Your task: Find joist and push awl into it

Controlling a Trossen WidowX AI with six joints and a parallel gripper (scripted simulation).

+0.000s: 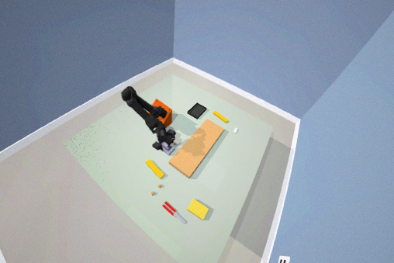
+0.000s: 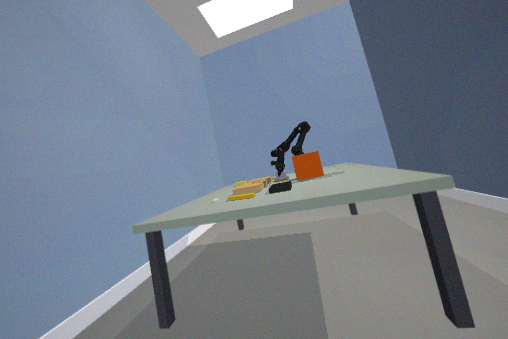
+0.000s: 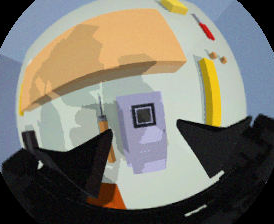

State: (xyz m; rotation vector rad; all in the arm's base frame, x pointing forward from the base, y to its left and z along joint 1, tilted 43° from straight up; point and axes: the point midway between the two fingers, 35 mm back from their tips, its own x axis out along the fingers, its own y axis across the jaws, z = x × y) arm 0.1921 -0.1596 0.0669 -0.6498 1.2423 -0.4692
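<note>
Right now my gripper tip is 1 cm below the stud finder. Also, from my gripper tip: black tray 48 cm to the left, 7 cm behind, 2 cm below; then yellow block 43 cm ahead, 19 cm to the right, 2 cm below; then awl 7 cm to the left, 3 cm below, 1 cm ahead.
</note>
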